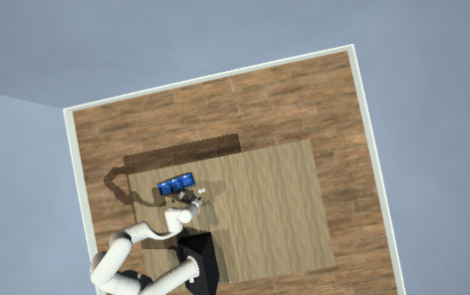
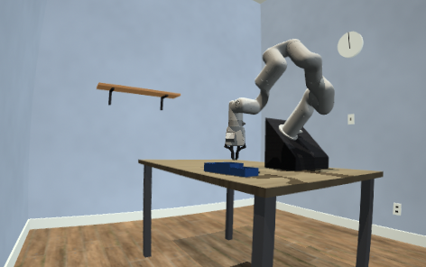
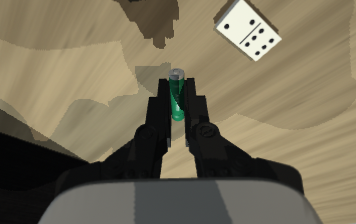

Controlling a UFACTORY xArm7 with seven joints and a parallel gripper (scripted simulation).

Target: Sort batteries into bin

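Now: hand 30 mm short of the small blue battery, 50 mm to the right of it and 60 mm above it. From my hand the other things lie so: red battery: 50 mm ahead, 130 mm to the left, 60 mm below; then small green battery: 20 mm below; then white domino: 60 mm ahead, 20 mm to the right, 60 mm below.
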